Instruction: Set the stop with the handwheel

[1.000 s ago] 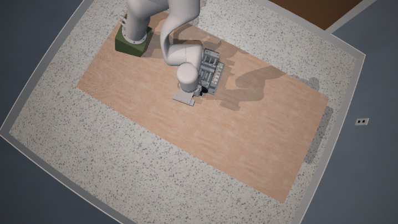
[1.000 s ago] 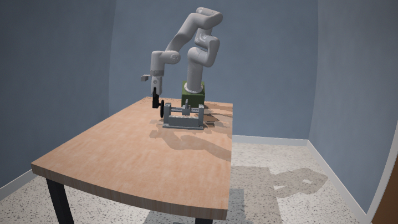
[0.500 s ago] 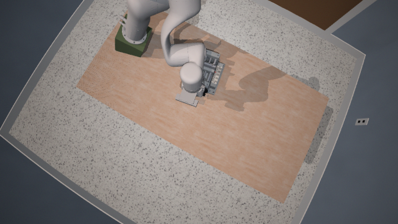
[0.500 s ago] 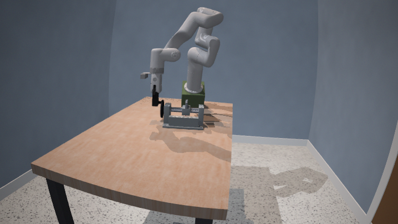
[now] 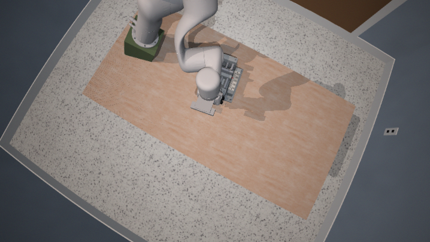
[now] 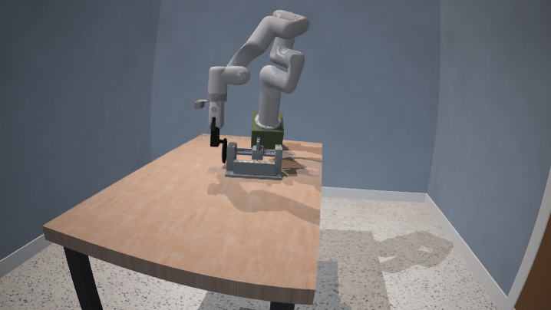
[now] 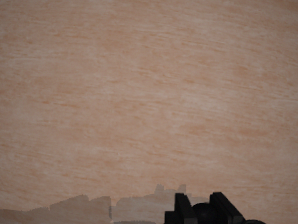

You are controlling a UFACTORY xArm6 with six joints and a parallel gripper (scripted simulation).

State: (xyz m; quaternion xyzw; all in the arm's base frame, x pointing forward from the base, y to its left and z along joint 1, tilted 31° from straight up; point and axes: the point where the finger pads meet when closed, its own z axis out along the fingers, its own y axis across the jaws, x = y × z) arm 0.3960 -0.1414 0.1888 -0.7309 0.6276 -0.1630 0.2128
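Right now the crank handle is 10 mm to the left of my hand. The rest, counted from my hand: black handwheel 20 mm to the left, 10 mm below; stop carriage 10 mm behind, 170 mm to the left, 20 mm below.
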